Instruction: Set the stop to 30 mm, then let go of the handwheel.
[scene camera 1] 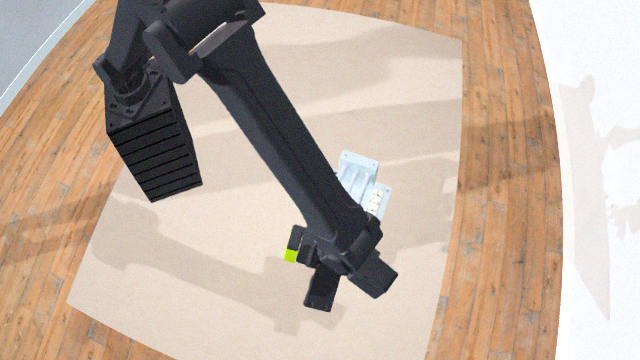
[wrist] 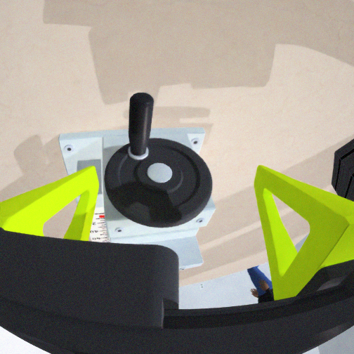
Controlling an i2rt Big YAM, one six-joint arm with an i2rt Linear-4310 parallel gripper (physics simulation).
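Frame: origin at the arm's base, x ahead, y left, z up, level; centimetres.
Seen in the pictures: arm's base, origin of the base link: (scene camera 1: 135, 93).
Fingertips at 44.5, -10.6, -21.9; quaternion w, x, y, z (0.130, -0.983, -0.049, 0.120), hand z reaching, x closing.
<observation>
Offsets run from my fingertips to a thing's top centre, as dx, dy, dz. "pt": to the spot under its first point. Level surfaces: height alone.
The pale blue-grey stop device {pt +1.0, +22.5, +0.0} (scene camera 1: 358, 162) (wrist: 165, 233) stands on the beige table top, partly under the arm in the scene view. Its black round handwheel (wrist: 185, 192) faces the wrist camera, with a grey hub. The black crank handle (wrist: 141, 122) rises from the wheel's upper left. The handwheel does not show in the scene view. The scale {pt +6.7, +16.9, -4.3} (scene camera 1: 374, 201) (wrist: 100, 232) is partly covered by a finger in the wrist view; its red pointer (wrist: 102, 216) is close to the partly covered 20 label, exact reading unclear. My gripper (scene camera 1: 324, 265) (wrist: 175, 174) is open and empty, its lime fingertips left and right of the wheel.
The black ribbed block (scene camera 1: 155, 155) (wrist: 345, 172) under the arm's base stands on the left in the scene view. The beige table top {dz -10.0} (scene camera 1: 215, 230) lies over a wooden plank floor (scene camera 1: 505, 150). Part of a figure in blue (wrist: 257, 275) shows at the lower right of the wrist view.
</observation>
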